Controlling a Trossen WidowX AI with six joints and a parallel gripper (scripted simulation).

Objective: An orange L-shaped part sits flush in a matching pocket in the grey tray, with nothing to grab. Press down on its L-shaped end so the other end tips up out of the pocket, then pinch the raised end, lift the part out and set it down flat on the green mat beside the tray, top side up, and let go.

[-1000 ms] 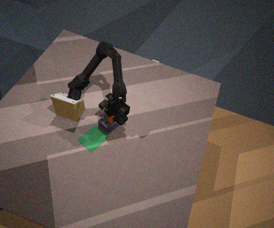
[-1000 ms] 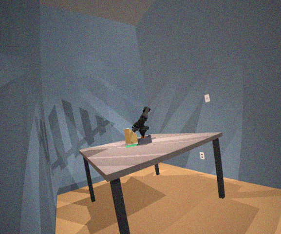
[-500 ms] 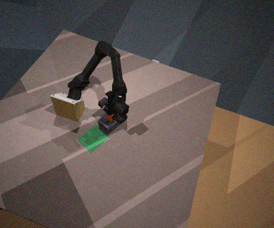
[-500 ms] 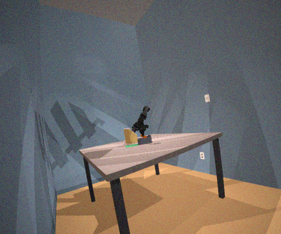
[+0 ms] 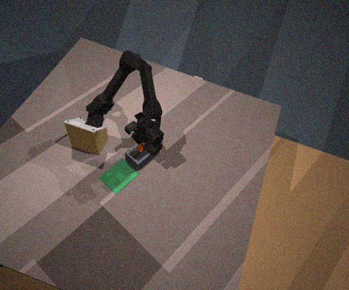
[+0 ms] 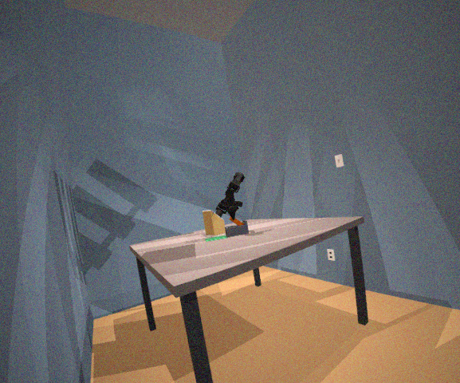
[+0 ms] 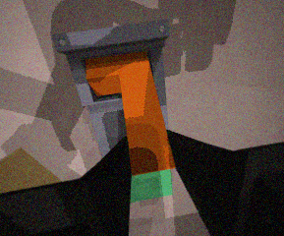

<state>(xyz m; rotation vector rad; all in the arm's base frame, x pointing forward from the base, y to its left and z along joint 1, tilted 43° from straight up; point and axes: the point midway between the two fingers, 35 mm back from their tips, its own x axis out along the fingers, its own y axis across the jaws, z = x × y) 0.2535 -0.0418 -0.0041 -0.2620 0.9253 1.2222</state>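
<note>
My gripper tip is now 80 mm past the green mat, 120 mm to the left of it and 120 mm above it. Round my gripper tip: orange L-shaped part 40 mm to the left, 30 mm below.
</note>
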